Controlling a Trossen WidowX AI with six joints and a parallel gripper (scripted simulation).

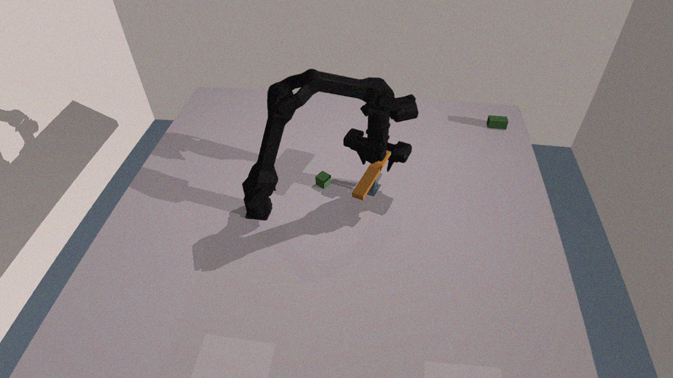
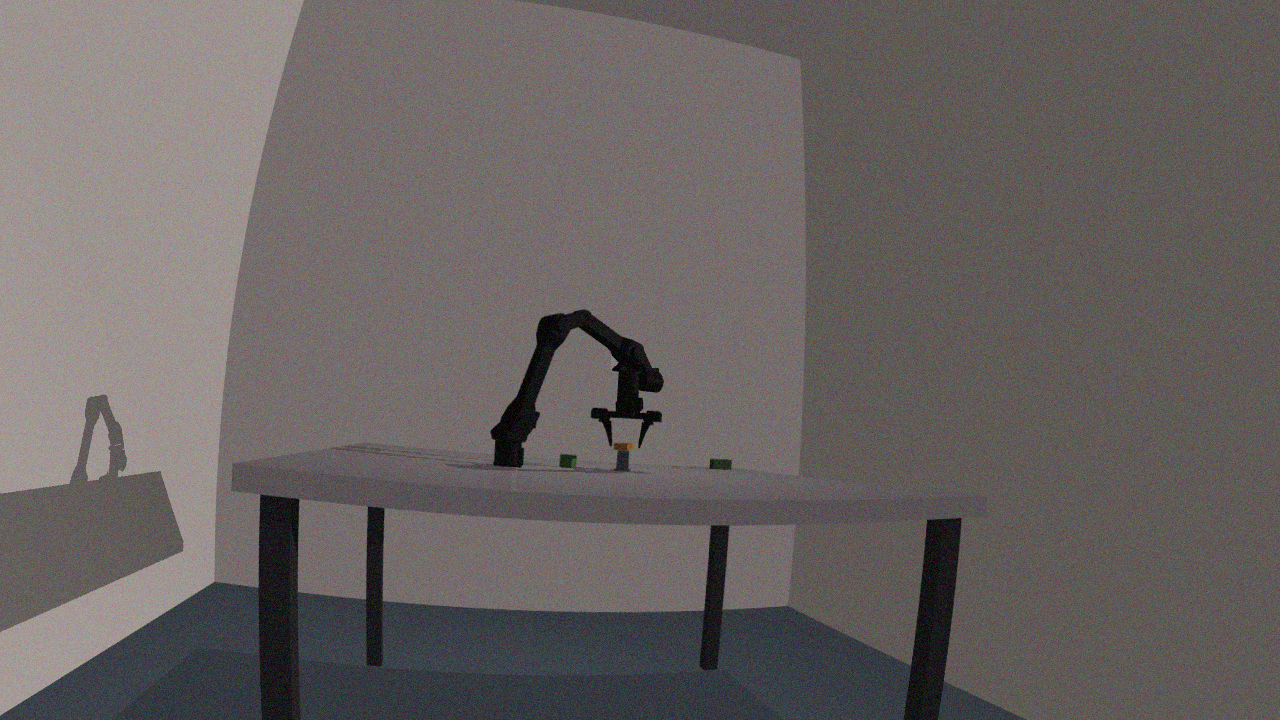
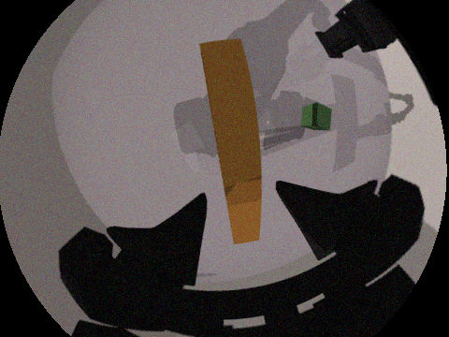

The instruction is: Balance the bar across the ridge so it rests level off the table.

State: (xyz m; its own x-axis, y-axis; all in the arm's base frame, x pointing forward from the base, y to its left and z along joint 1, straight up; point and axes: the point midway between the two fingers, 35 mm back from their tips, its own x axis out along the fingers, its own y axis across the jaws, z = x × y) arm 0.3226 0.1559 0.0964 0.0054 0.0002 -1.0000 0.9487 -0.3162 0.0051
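Right now my gripper tip is 10 mm past the orange bar and 30 mm to the left of it.
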